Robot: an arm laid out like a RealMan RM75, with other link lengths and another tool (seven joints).
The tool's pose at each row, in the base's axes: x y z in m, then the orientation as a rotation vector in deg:
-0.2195 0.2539 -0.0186 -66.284 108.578 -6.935
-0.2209 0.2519 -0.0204 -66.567 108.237 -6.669
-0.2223 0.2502 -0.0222 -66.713 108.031 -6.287
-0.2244 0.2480 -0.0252 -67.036 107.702 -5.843
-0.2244 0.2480 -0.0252 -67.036 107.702 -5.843
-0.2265 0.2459 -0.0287 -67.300 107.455 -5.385
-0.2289 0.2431 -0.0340 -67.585 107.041 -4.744
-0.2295 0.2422 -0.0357 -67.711 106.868 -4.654
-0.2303 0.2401 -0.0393 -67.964 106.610 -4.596
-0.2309 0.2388 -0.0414 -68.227 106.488 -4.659
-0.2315 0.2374 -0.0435 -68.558 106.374 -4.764
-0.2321 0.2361 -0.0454 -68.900 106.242 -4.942
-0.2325 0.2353 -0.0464 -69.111 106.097 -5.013
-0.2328 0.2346 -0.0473 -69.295 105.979 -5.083
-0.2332 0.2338 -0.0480 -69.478 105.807 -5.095
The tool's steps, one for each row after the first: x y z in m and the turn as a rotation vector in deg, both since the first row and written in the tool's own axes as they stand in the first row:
0.0029 0.0007 -0.0006 -0.199 -0.319 -0.202
0.0056 0.0016 -0.0011 -0.440 -0.607 -0.229
0.0095 0.0032 -0.0016 -0.773 -0.976 -0.389
0.0095 0.0032 -0.0016 -0.773 -0.976 -0.389
0.0136 0.0051 -0.0017 -1.111 -1.297 -0.478
0.0195 0.0078 -0.0012 -1.518 -1.822 -0.573
0.0214 0.0085 -0.0009 -1.586 -1.968 -0.681
0.0254 0.0096 0.0000 -1.674 -2.139 -0.912
0.0278 0.0103 0.0004 -1.738 -2.146 -1.144
0.0303 0.0109 0.0007 -1.816 -2.113 -1.432
0.0326 0.0115 0.0010 -1.850 -2.061 -1.759
0.0339 0.0118 0.0011 -1.875 -2.097 -1.969
0.0350 0.0121 0.0011 -1.894 -2.118 -2.153
0.0361 0.0123 0.0010 -1.932 -2.206 -2.334

